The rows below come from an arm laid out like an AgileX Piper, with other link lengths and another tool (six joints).
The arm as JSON. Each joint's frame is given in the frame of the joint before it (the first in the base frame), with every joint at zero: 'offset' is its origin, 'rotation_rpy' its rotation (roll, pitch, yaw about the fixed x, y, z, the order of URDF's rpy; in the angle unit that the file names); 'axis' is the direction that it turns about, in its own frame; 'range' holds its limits. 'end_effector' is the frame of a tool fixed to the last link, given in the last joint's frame.
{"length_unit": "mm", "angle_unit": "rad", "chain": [
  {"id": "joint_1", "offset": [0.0, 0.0, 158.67], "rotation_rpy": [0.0, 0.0, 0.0], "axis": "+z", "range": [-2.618, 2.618]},
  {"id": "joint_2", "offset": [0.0, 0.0, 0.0], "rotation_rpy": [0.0, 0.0, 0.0], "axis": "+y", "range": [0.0, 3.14]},
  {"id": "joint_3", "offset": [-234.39, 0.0, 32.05], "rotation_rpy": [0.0, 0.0, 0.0], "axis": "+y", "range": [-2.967, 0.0]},
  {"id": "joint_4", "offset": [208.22, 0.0, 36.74], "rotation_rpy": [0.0, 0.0, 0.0], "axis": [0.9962, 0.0, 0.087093], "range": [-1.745, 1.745]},
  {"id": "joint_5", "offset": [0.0, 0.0, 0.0], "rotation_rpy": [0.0, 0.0, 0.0], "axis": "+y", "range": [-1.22, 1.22]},
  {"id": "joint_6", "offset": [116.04, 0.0, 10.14], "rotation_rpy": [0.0, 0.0, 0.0], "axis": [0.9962, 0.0, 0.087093], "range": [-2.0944, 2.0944]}
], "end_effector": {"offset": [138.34, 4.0, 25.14], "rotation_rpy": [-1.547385, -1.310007, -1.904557]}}
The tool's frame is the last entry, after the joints.
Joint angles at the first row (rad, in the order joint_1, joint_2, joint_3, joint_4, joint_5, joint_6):
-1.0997 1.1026 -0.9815 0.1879 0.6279 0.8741
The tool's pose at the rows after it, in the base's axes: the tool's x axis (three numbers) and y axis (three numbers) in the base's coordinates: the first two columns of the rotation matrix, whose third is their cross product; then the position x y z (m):
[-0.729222 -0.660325 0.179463 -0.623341 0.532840 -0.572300 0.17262 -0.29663 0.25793]
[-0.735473 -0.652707 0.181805 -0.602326 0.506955 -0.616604 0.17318 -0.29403 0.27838]
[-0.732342 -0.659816 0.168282 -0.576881 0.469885 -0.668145 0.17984 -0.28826 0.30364]
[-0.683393 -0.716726 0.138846 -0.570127 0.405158 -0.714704 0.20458 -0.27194 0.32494]
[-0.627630 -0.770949 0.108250 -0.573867 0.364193 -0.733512 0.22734 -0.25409 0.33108]
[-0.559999 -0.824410 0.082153 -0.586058 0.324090 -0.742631 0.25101 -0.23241 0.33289]
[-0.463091 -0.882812 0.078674 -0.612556 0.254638 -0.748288 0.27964 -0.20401 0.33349]
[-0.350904 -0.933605 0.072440 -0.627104 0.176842 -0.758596 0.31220 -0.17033 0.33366]
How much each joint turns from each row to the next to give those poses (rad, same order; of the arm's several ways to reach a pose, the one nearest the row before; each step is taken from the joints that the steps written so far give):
0.0001 -0.0217 -0.0103 0.0000 0.0000 -0.0023
-0.0001 -0.0369 -0.0178 0.0121 -0.0001 0.0000
0.0052 -0.0301 -0.0360 0.0446 0.0082 -0.0168
0.0467 -0.0129 -0.0325 0.0930 0.0043 -0.0535
0.0598 -0.0021 -0.0056 0.0611 -0.0001 -0.0271
0.0839 0.0021 0.0000 0.0295 -0.0046 -0.0013
0.1228 0.0121 0.0000 0.0034 -0.0211 0.0011
0.1473 0.0299 0.0000 0.0013 -0.0487 0.0068

